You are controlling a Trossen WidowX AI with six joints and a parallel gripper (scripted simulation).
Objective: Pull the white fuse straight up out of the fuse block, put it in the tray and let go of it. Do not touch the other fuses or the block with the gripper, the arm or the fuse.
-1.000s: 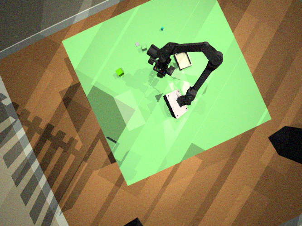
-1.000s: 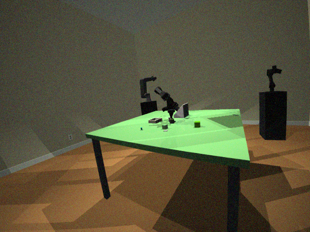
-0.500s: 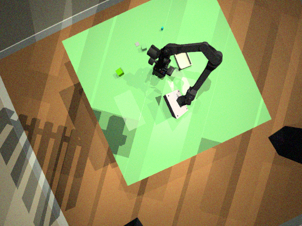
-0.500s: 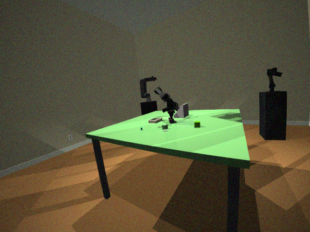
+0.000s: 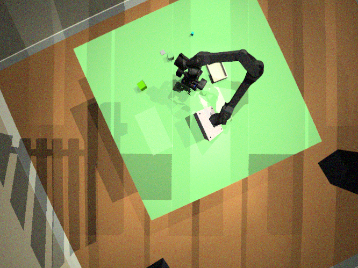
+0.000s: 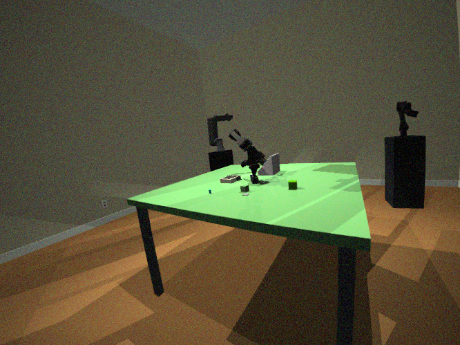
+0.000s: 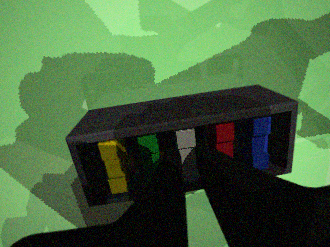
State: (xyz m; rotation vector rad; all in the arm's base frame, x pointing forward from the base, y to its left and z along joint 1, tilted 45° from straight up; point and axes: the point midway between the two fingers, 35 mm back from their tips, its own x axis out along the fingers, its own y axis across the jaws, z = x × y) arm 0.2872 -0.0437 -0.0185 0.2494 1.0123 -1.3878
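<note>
The green fuse lies 20 mm ahead of my gripper tip, 10 mm to the left of it and 10 mm below it. Round my gripper tip: white fuse (10 mm below); red fuse (20 mm behind, 10 mm to the right, 10 mm below); yellow fuse (30 mm ahead, 20 mm to the left, 10 mm below).
</note>
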